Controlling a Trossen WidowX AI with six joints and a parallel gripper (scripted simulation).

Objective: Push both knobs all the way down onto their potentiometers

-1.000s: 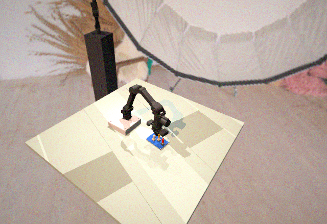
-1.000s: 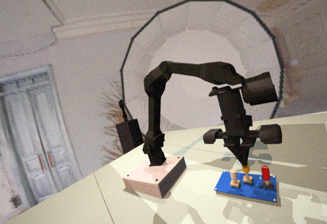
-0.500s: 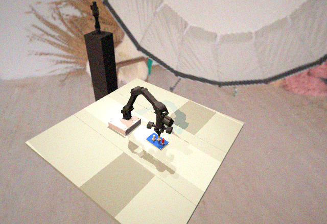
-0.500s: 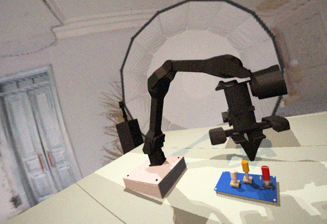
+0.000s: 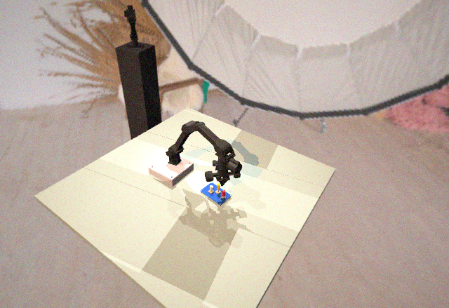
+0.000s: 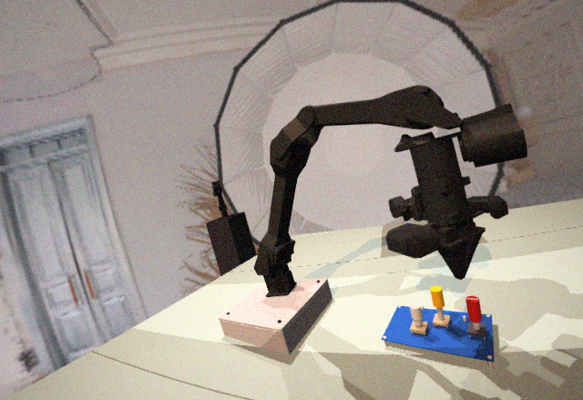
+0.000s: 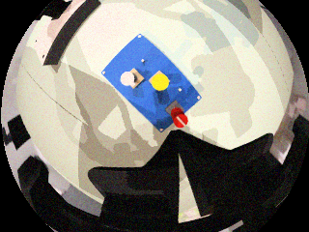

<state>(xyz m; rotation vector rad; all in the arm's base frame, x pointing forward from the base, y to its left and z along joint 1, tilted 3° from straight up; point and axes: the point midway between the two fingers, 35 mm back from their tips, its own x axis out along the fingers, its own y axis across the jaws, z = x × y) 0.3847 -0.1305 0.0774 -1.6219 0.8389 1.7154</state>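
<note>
The red knob is 50 mm below my gripper tip and 10 mm ahead of it. The rest, counted from my gripper tip: beige knob: 70 mm behind, 60 mm below, 20 mm to the left.
</note>
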